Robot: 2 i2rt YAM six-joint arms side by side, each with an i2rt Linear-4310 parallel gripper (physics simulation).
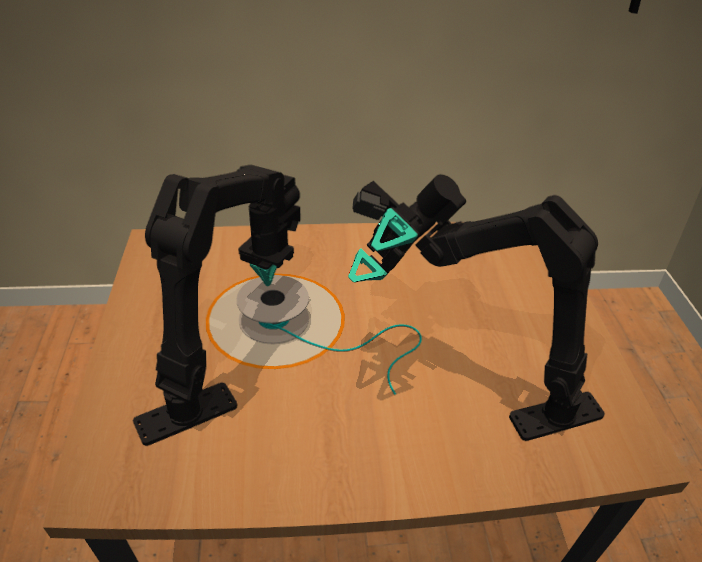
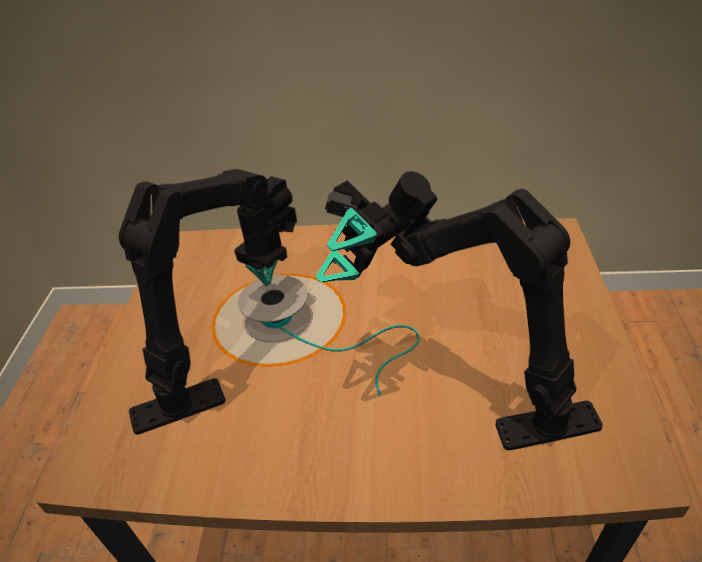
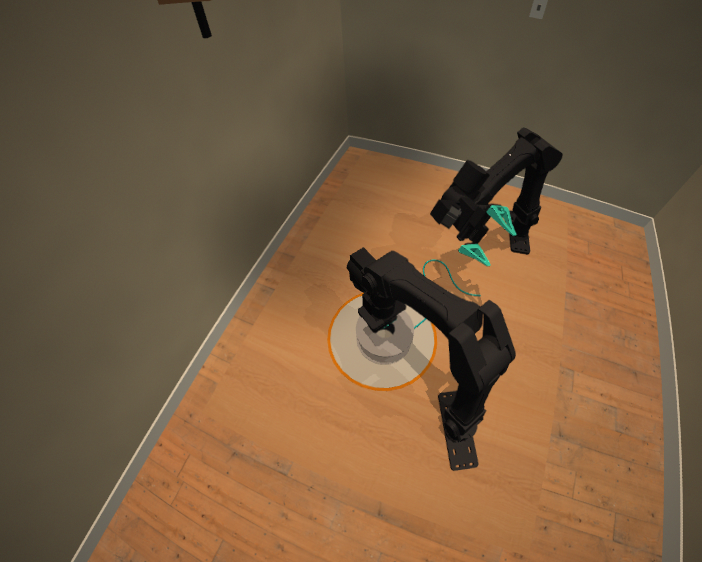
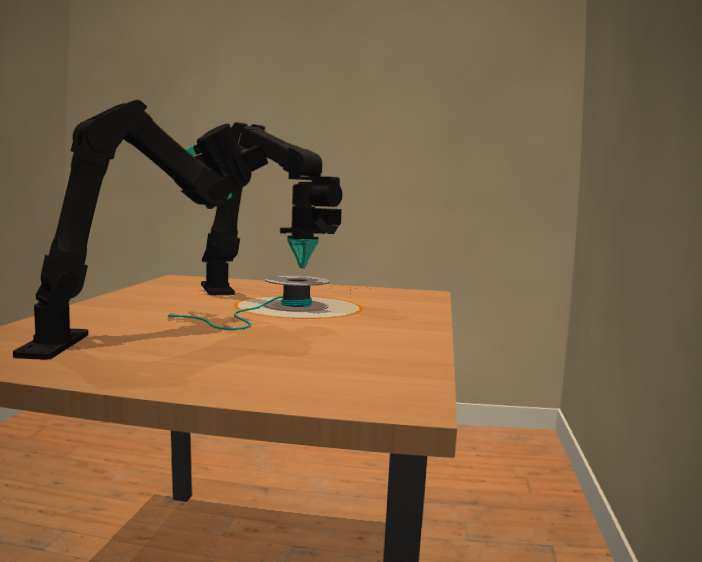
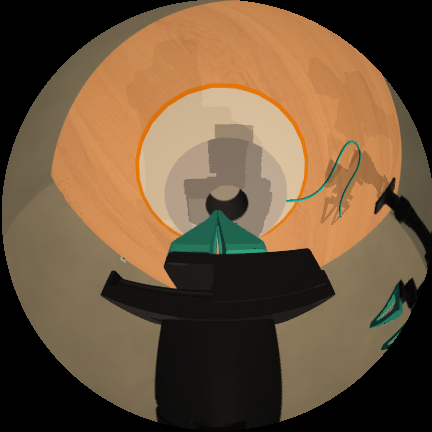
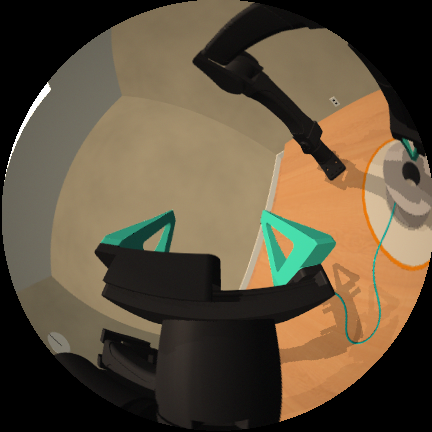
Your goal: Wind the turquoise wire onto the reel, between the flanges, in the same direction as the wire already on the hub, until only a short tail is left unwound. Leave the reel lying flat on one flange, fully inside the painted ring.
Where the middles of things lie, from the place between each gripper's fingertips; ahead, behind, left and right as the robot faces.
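Labels:
The grey reel (image 1: 285,298) is 1 cm behind my left hand and 1 cm to the right of it, and it sits 6 cm below that hand.
For my right hand, the grey reel is 180 mm to the left of it, 200 mm ahead of it and 280 mm below it. Going by its middle, the reel is nearer to my left hand than to my right hand.

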